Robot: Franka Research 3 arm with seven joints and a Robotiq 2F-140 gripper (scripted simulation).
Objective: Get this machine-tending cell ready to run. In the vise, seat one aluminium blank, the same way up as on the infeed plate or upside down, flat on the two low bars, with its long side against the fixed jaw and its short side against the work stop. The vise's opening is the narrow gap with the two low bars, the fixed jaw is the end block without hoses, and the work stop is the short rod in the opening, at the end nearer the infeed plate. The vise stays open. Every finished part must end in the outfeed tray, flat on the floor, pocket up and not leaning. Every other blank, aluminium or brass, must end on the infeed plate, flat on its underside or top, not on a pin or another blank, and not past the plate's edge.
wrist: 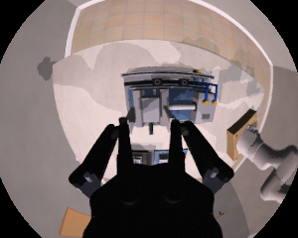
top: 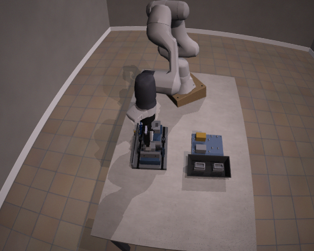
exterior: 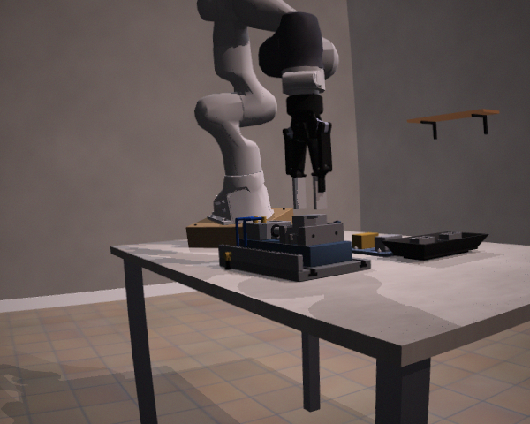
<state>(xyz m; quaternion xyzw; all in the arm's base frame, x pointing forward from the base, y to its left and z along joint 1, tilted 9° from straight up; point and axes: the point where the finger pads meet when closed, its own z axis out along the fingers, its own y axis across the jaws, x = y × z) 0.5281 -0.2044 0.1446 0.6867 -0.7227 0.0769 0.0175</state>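
The dark rail lies 12 cm below my hand, 8 cm to the right of it and 8 cm behind it. From my hand the other things lie so: brass blank (30 cm to the left, 13 cm below, 13 cm behind).
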